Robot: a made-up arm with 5 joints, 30 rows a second.
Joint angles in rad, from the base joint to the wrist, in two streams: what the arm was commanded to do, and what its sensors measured. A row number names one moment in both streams.
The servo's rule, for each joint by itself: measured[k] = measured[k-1] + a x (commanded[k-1-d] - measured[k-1]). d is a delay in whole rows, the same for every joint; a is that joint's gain. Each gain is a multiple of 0.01, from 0.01 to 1. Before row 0 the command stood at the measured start. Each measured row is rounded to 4 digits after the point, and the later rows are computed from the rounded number. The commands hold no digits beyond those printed.
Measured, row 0:
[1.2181 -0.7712 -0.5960 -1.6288 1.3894]
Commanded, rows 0 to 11:
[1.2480 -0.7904 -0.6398 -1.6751 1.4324]
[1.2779 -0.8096 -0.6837 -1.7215 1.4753]
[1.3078 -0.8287 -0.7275 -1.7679 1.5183]
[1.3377 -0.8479 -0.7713 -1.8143 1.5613]
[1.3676 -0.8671 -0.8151 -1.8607 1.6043]
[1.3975 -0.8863 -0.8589 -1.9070 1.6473]
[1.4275 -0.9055 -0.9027 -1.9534 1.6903]
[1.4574 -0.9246 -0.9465 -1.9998 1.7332]
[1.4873 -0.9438 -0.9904 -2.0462 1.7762]
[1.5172 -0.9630 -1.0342 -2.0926 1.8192]
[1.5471 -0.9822 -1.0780 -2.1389 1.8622]
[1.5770 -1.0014 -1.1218 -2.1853 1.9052]
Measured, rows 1 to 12:
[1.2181 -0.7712 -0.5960 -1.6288 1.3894]
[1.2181 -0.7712 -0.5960 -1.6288 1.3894]
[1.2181 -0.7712 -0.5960 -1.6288 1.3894]
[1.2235 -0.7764 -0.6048 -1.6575 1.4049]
[1.2333 -0.7854 -0.6206 -1.6972 1.4302]
[1.2467 -0.7971 -0.6420 -1.7410 1.4619]
[1.2631 -0.8108 -0.6679 -1.7864 1.4977]
[1.2819 -0.8260 -0.6973 -1.8325 1.5361]
[1.3027 -0.8423 -0.7296 -1.8787 1.5761]
[1.3252 -0.8594 -0.7642 -1.9250 1.6172]
[1.3490 -0.8770 -0.8007 -1.9714 1.6590]
[1.3739 -0.8950 -0.8386 -2.0178 1.7012]
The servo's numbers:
d 3
a 0.18 0.27 0.20 0.62 0.36

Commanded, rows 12 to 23:
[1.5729 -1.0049 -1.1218 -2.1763 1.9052]
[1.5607 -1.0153 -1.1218 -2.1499 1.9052]
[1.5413 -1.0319 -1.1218 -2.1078 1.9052]
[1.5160 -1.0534 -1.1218 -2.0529 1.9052]
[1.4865 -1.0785 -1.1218 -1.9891 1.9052]
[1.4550 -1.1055 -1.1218 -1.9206 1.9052]
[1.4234 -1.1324 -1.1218 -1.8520 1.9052]
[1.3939 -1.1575 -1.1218 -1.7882 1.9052]
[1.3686 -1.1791 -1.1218 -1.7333 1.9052]
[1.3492 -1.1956 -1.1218 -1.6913 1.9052]
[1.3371 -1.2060 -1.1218 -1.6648 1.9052]
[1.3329 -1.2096 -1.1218 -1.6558 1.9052]
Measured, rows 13 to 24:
[1.3997 -0.9134 -0.8777 -2.0642 1.7437]
[1.4262 -0.9320 -0.9178 -2.1105 1.7864]
[1.4533 -0.9507 -0.9586 -2.1569 1.8292]
[1.4748 -0.9653 -0.9912 -2.1689 1.8566]
[1.4903 -0.9788 -1.0173 -2.1571 1.8741]
[1.4995 -0.9931 -1.0382 -2.1265 1.8853]
[1.5025 -1.0094 -1.0549 -2.0809 1.8925]
[1.4996 -1.0281 -1.0683 -2.0240 1.8971]
[1.4916 -1.0490 -1.0790 -1.9599 1.9000]
[1.4793 -1.0715 -1.0876 -1.8930 1.9019]
[1.4639 -1.0947 -1.0944 -1.8280 1.9031]
[1.4467 -1.1175 -1.0999 -1.7693 1.9039]

